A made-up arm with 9 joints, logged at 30 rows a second.
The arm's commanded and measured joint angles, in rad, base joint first. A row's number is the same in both.
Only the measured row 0 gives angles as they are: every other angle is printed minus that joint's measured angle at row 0.
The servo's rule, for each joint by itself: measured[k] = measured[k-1] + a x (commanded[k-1-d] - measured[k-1]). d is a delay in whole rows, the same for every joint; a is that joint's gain. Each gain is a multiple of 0.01, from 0.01 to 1. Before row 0 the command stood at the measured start. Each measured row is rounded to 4 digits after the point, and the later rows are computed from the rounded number. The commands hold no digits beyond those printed.
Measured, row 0:
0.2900, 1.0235, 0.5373, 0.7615, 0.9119, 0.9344, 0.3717, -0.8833, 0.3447
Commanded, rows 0 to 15:
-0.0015, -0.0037, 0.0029, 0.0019, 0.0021, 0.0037, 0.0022, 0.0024, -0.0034
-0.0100, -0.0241, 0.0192, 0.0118, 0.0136, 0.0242, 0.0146, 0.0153, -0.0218
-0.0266, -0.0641, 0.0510, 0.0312, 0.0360, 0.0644, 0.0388, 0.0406, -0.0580
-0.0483, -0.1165, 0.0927, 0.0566, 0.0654, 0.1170, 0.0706, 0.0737, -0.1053
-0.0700, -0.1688, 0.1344, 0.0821, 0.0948, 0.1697, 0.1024, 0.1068, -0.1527
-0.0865, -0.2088, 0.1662, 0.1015, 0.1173, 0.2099, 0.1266, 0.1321, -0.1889
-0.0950, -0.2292, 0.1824, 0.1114, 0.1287, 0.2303, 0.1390, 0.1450, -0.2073
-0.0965, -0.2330, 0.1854, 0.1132, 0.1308, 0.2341, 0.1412, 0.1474, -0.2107
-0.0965, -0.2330, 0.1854, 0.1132, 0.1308, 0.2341, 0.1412, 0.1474, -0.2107
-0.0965, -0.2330, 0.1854, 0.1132, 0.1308, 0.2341, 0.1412, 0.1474, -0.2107
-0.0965, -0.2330, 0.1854, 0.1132, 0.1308, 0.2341, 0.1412, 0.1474, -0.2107
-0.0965, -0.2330, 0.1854, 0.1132, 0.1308, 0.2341, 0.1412, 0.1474, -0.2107
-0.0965, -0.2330, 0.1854, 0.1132, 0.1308, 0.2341, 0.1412, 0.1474, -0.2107
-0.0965, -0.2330, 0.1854, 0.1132, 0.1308, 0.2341, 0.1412, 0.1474, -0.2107
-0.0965, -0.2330, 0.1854, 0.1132, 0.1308, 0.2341, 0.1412, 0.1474, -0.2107
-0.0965, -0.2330, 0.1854, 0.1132, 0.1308, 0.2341, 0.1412, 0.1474, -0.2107
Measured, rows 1 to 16:
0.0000, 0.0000, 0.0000, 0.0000, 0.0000, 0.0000, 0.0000, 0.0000, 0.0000
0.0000, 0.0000, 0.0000, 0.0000, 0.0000, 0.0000, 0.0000, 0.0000, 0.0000
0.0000, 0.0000, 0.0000, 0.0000, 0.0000, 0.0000, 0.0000, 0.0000, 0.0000
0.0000, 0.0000, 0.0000, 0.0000, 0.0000, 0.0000, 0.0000, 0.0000, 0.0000
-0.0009, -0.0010, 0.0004, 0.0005, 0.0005, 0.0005, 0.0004, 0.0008, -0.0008
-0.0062, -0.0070, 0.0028, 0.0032, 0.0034, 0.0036, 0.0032, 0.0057, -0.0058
-0.0180, -0.0218, 0.0091, 0.0099, 0.0106, 0.0115, 0.0103, 0.0176, -0.0183
-0.0356, -0.0464, 0.0200, 0.0211, 0.0227, 0.0252, 0.0224, 0.0367, -0.0392
-0.0556, -0.0782, 0.0349, 0.0357, 0.0386, 0.0440, 0.0384, 0.0605, -0.0664
-0.0735, -0.1122, 0.0520, 0.0515, 0.0559, 0.0656, 0.0560, 0.0848, -0.0958
-0.0860, -0.1426, 0.0690, 0.0659, 0.0719, 0.0870, 0.0726, 0.1053, -0.1226
-0.0921, -0.1661, 0.0841, 0.0773, 0.0849, 0.1061, 0.0863, 0.1196, -0.1437
-0.0947, -0.1835, 0.0973, 0.0859, 0.0950, 0.1227, 0.0973, 0.1291, -0.1598
-0.0957, -0.1964, 0.1088, 0.0925, 0.1029, 0.1372, 0.1061, 0.1353, -0.1720
-0.0962, -0.2059, 0.1188, 0.0975, 0.1090, 0.1498, 0.1131, 0.1394, -0.1813
-0.0964, -0.2129, 0.1275, 0.1013, 0.1138, 0.1608, 0.1187, 0.1421, -0.1884
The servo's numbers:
d 4
a 0.58 0.26 0.13 0.24 0.22 0.13 0.20 0.34 0.24

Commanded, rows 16 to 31:
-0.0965, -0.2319, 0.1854, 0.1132, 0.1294, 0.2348, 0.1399, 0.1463, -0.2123
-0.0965, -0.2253, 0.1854, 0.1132, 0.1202, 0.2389, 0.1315, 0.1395, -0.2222
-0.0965, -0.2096, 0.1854, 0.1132, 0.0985, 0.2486, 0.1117, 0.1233, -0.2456
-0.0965, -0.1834, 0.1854, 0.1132, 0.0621, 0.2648, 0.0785, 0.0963, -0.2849
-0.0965, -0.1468, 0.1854, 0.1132, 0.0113, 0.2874, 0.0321, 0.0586, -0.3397
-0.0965, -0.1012, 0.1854, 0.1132, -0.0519, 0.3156, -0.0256, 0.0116, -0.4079
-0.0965, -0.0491, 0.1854, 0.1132, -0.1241, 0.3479, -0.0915, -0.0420, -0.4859
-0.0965, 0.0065, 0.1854, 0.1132, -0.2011, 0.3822, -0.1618, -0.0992, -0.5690
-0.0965, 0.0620, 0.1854, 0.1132, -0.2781, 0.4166, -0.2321, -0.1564, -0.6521
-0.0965, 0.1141, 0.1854, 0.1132, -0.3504, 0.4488, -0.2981, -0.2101, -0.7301
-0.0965, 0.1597, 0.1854, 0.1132, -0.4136, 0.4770, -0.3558, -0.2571, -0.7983
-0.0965, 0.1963, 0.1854, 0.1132, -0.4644, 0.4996, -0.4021, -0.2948, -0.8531
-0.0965, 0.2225, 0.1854, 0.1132, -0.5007, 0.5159, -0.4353, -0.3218, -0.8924
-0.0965, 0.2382, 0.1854, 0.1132, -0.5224, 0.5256, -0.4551, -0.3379, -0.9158
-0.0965, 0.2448, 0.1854, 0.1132, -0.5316, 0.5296, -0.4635, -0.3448, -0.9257
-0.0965, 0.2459, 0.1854, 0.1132, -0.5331, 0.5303, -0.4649, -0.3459, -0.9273
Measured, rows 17 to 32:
-0.0965, -0.2181, 0.1350, 0.1042, 0.1175, 0.1703, 0.1232, 0.1439, -0.1938
-0.0965, -0.2220, 0.1416, 0.1064, 0.1204, 0.1786, 0.1268, 0.1451, -0.1979
-0.0965, -0.2249, 0.1473, 0.1080, 0.1227, 0.1858, 0.1297, 0.1459, -0.2010
-0.0965, -0.2270, 0.1523, 0.1092, 0.1245, 0.1921, 0.1320, 0.1464, -0.2033
-0.0965, -0.2283, 0.1566, 0.1102, 0.1256, 0.1977, 0.1336, 0.1464, -0.2055
-0.0965, -0.2275, 0.1603, 0.1109, 0.1244, 0.2031, 0.1332, 0.1441, -0.2095
-0.0965, -0.2228, 0.1636, 0.1115, 0.1187, 0.2090, 0.1289, 0.1370, -0.2182
-0.0965, -0.2126, 0.1664, 0.1119, 0.1062, 0.2163, 0.1188, 0.1232, -0.2342
-0.0965, -0.1955, 0.1689, 0.1122, 0.0853, 0.2255, 0.1015, 0.1012, -0.2595
-0.0965, -0.1710, 0.1710, 0.1124, 0.0551, 0.2372, 0.0761, 0.0707, -0.2951
-0.0965, -0.1393, 0.1729, 0.1126, 0.0157, 0.2516, 0.0426, 0.0324, -0.3409
-0.0965, -0.1014, 0.1745, 0.1127, -0.0320, 0.2686, 0.0017, -0.0123, -0.3956
-0.0965, -0.0589, 0.1759, 0.1128, -0.0861, 0.2878, -0.0451, -0.0613, -0.4572
-0.0965, -0.0139, 0.1771, 0.1129, -0.1442, 0.3087, -0.0957, -0.1119, -0.5227
-0.0965, 0.0312, 0.1782, 0.1130, -0.2035, 0.3306, -0.1477, -0.1613, -0.5888
-0.0965, 0.0741, 0.1791, 0.1130, -0.2609, 0.3526, -0.1986, -0.2067, -0.6522

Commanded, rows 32 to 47:
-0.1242, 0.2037, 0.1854, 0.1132, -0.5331, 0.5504, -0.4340, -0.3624, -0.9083
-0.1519, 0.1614, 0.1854, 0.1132, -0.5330, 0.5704, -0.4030, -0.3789, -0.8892
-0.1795, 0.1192, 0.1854, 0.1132, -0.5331, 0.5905, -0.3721, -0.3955, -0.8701
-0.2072, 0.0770, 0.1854, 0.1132, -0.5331, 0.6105, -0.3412, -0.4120, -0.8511
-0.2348, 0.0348, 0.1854, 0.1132, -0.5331, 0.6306, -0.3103, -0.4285, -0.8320
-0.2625, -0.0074, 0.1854, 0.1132, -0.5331, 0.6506, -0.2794, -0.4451, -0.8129
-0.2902, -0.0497, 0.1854, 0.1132, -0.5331, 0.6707, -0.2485, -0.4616, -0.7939
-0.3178, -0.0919, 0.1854, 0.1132, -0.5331, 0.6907, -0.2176, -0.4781, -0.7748
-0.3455, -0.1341, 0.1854, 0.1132, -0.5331, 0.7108, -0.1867, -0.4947, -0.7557
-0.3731, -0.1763, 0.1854, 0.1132, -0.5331, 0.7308, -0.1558, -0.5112, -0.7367
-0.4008, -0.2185, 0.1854, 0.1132, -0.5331, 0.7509, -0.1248, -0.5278, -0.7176
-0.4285, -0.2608, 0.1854, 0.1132, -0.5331, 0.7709, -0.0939, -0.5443, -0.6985
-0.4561, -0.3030, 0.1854, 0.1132, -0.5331, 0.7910, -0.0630, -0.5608, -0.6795
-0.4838, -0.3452, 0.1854, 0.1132, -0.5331, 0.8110, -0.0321, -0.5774, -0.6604
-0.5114, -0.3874, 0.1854, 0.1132, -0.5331, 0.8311, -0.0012, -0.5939, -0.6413
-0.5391, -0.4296, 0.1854, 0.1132, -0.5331, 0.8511, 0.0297, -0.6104, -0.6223
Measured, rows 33 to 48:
-0.0965, 0.1127, 0.1799, 0.1130, -0.3137, 0.3738, -0.2459, -0.2458, -0.7098
-0.0965, 0.1453, 0.1806, 0.1130, -0.3596, 0.3935, -0.2877, -0.2771, -0.7592
-0.0965, 0.1712, 0.1812, 0.1130, -0.3974, 0.4112, -0.3229, -0.3001, -0.7992
-0.0965, 0.1906, 0.1817, 0.1130, -0.4273, 0.4267, -0.3513, -0.3157, -0.8299
-0.1126, 0.1940, 0.1822, 0.1130, -0.4506, 0.4428, -0.3678, -0.3316, -0.8487
-0.1354, 0.1855, 0.1826, 0.1130, -0.4687, 0.4594, -0.3748, -0.3477, -0.8584
-0.1610, 0.1683, 0.1830, 0.1130, -0.4829, 0.4764, -0.3743, -0.3640, -0.8612
-0.1878, 0.1446, 0.1833, 0.1130, -0.4939, 0.4938, -0.3677, -0.3803, -0.8588
-0.2151, 0.1161, 0.1836, 0.1130, -0.5025, 0.5116, -0.3562, -0.3967, -0.8524
-0.2426, 0.0840, 0.1838, 0.1130, -0.5092, 0.5297, -0.3408, -0.4132, -0.8429
-0.2702, 0.0492, 0.1840, 0.1130, -0.5145, 0.5480, -0.3223, -0.4297, -0.8311
-0.2978, 0.0125, 0.1842, 0.1130, -0.5186, 0.5666, -0.3014, -0.4462, -0.8176
-0.3255, -0.0256, 0.1844, 0.1130, -0.5218, 0.5853, -0.2785, -0.4627, -0.8027
-0.3531, -0.0648, 0.1845, 0.1130, -0.5243, 0.6042, -0.2540, -0.4792, -0.7869
-0.3808, -0.1048, 0.1846, 0.1130, -0.5262, 0.6233, -0.2282, -0.4957, -0.7703
-0.4085, -0.1454, 0.1847, 0.1130, -0.5277, 0.6425, -0.2013, -0.5122, -0.7531

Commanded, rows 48 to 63:
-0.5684, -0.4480, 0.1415, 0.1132, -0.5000, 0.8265, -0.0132, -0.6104, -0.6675
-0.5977, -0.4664, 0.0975, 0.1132, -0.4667, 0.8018, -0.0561, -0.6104, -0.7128
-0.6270, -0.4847, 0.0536, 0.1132, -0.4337, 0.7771, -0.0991, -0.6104, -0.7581
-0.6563, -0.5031, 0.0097, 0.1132, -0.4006, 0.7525, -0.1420, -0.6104, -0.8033
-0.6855, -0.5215, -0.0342, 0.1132, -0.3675, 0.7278, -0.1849, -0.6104, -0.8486
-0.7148, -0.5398, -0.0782, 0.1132, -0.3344, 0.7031, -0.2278, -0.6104, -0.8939
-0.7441, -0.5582, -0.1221, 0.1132, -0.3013, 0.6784, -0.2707, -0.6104, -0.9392
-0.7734, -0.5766, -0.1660, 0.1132, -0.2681, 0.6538, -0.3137, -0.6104, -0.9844
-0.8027, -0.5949, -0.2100, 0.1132, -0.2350, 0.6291, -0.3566, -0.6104, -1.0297
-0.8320, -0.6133, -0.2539, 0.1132, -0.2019, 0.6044, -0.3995, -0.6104, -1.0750
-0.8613, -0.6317, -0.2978, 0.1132, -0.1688, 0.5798, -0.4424, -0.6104, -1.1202
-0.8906, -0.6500, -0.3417, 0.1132, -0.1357, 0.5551, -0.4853, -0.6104, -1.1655
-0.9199, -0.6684, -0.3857, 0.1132, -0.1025, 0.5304, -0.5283, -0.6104, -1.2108
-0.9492, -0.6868, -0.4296, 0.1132, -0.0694, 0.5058, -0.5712, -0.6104, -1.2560
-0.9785, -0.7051, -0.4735, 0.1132, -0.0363, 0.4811, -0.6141, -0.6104, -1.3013
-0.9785, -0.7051, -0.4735, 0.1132, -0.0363, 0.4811, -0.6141, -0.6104, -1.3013
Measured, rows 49 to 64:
-0.4361, -0.1864, 0.1848, 0.1130, -0.5289, 0.6618, -0.1736, -0.5287, -0.7354
-0.4638, -0.2277, 0.1849, 0.1130, -0.5298, 0.6812, -0.1453, -0.5453, -0.7174
-0.4914, -0.2692, 0.1850, 0.1130, -0.5305, 0.7007, -0.1165, -0.5618, -0.6991
-0.5191, -0.3109, 0.1851, 0.1130, -0.5311, 0.7203, -0.0873, -0.5783, -0.6807
-0.5477, -0.3465, 0.1794, 0.1130, -0.5243, 0.7341, -0.0725, -0.5892, -0.6775
-0.5767, -0.3777, 0.1688, 0.1130, -0.5116, 0.7429, -0.0692, -0.5964, -0.6860
-0.6059, -0.4055, 0.1538, 0.1130, -0.4945, 0.7473, -0.0752, -0.6012, -0.7033
-0.6351, -0.4309, 0.1351, 0.1130, -0.4738, 0.7480, -0.0886, -0.6043, -0.7273
-0.6643, -0.4545, 0.1131, 0.1130, -0.4504, 0.7454, -0.1079, -0.6064, -0.7564
-0.6936, -0.4767, 0.0882, 0.1130, -0.4249, 0.7399, -0.1319, -0.6078, -0.7894
-0.7229, -0.4979, 0.0609, 0.1130, -0.3977, 0.7319, -0.1597, -0.6087, -0.8254
-0.7522, -0.5184, 0.0314, 0.1130, -0.3692, 0.7217, -0.1905, -0.6093, -0.8636
-0.7815, -0.5383, 0.0000, 0.1130, -0.3397, 0.7097, -0.2237, -0.6097, -0.9035
-0.8108, -0.5578, -0.0330, 0.1130, -0.3094, 0.6960, -0.2589, -0.6099, -0.9447
-0.8401, -0.5770, -0.0674, 0.1130, -0.2785, 0.6809, -0.2956, -0.6101, -0.9868
-0.8694, -0.5960, -0.1031, 0.1130, -0.2471, 0.6645, -0.3335, -0.6102, -1.0297

